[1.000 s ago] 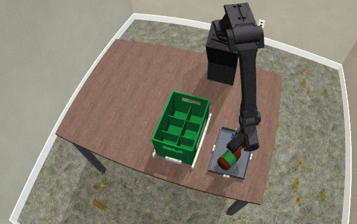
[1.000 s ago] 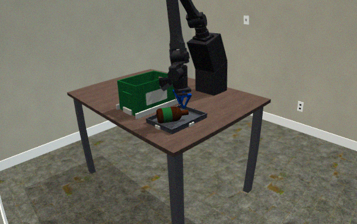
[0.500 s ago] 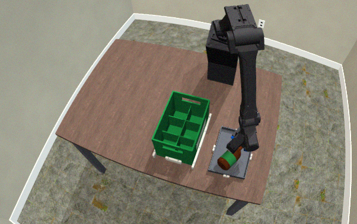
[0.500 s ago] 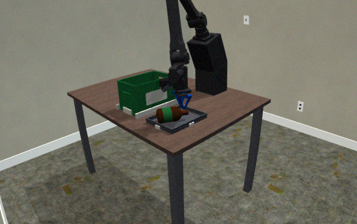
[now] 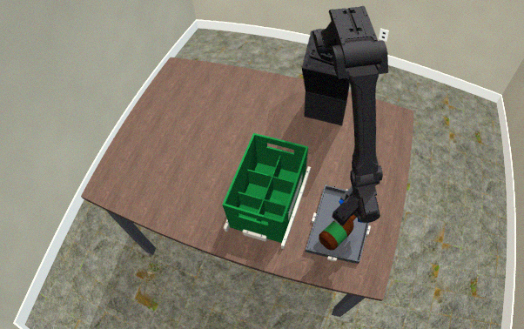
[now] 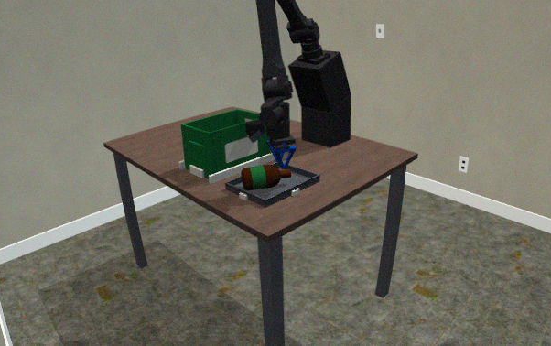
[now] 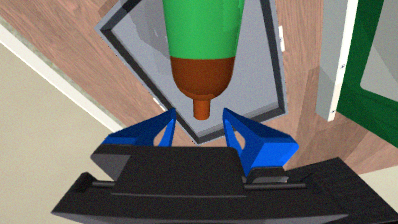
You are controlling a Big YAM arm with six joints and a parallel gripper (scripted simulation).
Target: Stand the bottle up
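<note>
Right now the bottle is 4 cm below my hand, 4 cm ahead of it and 2 cm to the right of it. From my hand the other things lie so: tray: 7 cm below, 2 cm to the right, 2 cm ahead; then green crate: 29 cm to the right, 3 cm ahead.
</note>
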